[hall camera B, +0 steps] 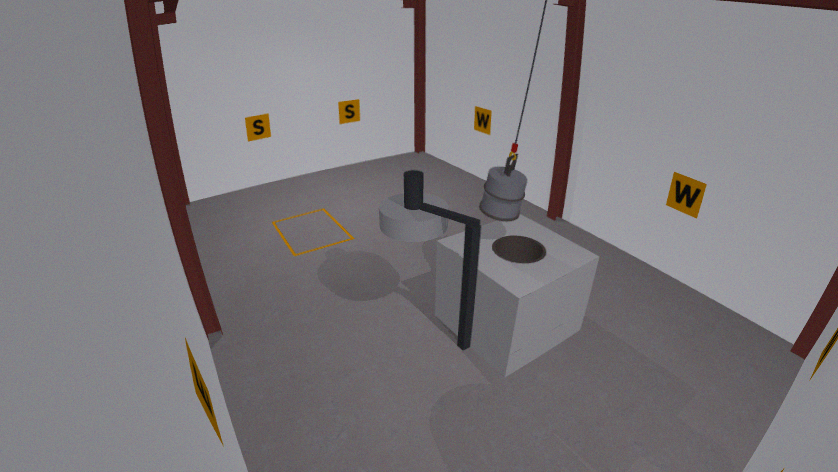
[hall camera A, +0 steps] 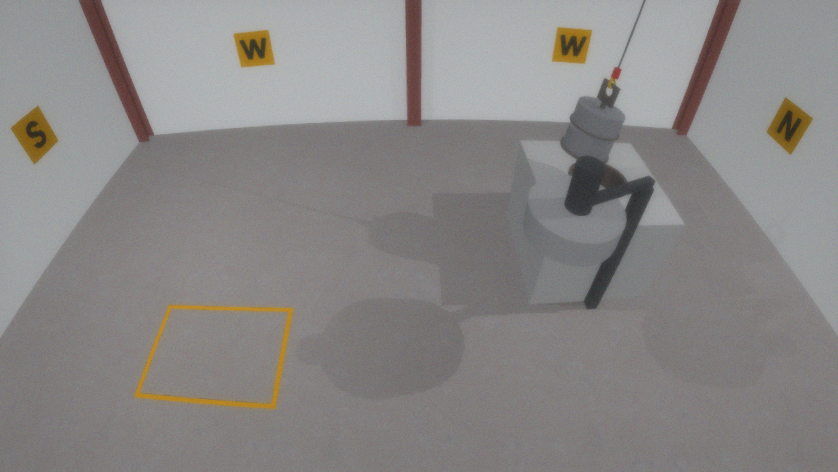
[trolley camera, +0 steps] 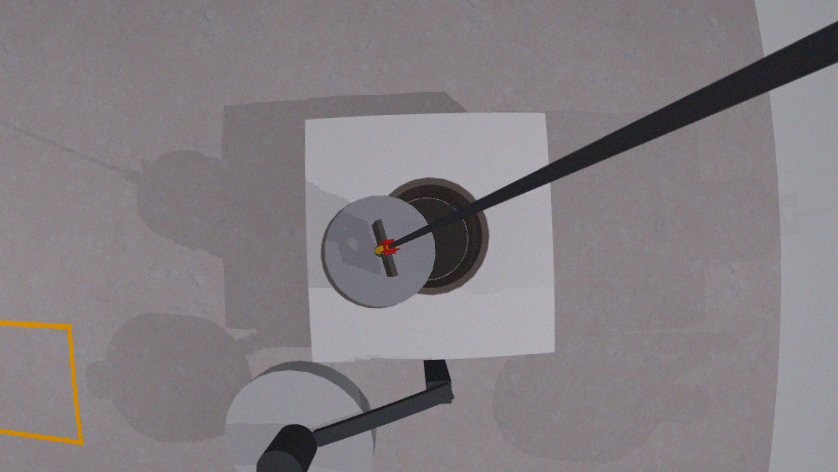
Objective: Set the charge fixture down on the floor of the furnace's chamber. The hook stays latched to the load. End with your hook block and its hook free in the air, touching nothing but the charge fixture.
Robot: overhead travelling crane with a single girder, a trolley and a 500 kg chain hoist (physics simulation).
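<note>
The charge fixture (hall camera A: 593,127) (hall camera B: 503,190) (trolley camera: 407,228), a grey ribbed drum with a dark lug on top, hangs above the furnace (hall camera A: 659,214) (hall camera B: 554,310) (trolley camera: 516,146), slightly tilted. My hook (hall camera A: 611,82) (hall camera B: 513,156) (trolley camera: 387,247), under the red hook block (hall camera A: 616,72) (hall camera B: 514,147), is latched in the lug. The chain slants. The round chamber opening (hall camera A: 613,175) (hall camera B: 518,249) (trolley camera: 448,252) is in the furnace top. In the trolley view the fixture overlaps the opening's left part and hides some of its rim. The chamber floor shows partly there.
The round grey furnace lid (hall camera A: 551,219) (hall camera B: 413,227) (trolley camera: 258,398) is swung aside on a dark arm (hall camera A: 627,234) (hall camera B: 470,281) (trolley camera: 381,416), beside the furnace. A yellow floor rectangle (hall camera A: 211,307) (hall camera B: 284,238) (trolley camera: 75,375) lies farther off. Red columns (hall camera A: 413,64) (hall camera B: 565,111) stand along the walls.
</note>
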